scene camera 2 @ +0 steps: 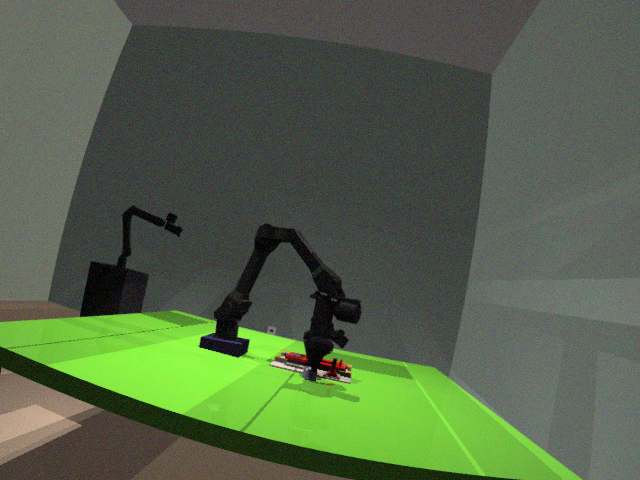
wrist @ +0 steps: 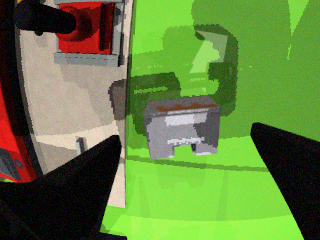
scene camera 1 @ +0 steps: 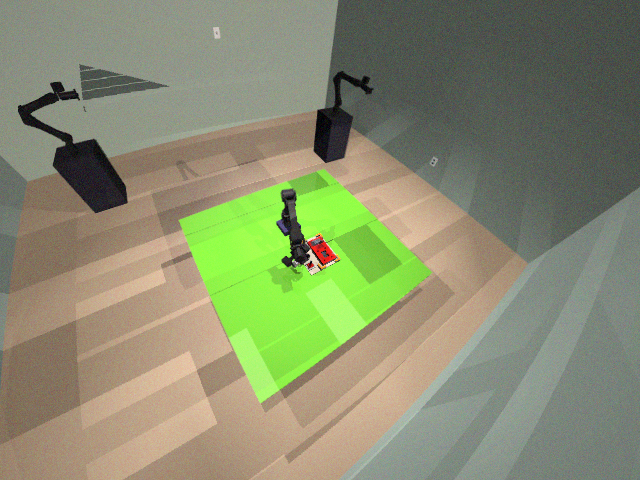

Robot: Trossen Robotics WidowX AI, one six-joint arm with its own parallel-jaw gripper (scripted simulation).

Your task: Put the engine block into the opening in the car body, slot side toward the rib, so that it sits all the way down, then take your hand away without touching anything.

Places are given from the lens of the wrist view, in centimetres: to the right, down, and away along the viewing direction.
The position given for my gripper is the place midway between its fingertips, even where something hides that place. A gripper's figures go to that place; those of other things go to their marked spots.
my gripper (wrist: pixel 186 135): 2, 1, 10
engine block (wrist: pixel 195 121): 2, 0, 9
beige base plate (wrist: pixel 73 101): -7, -1, 11
The marked spots on the beige base plate and the engine block are 10 cm apart.
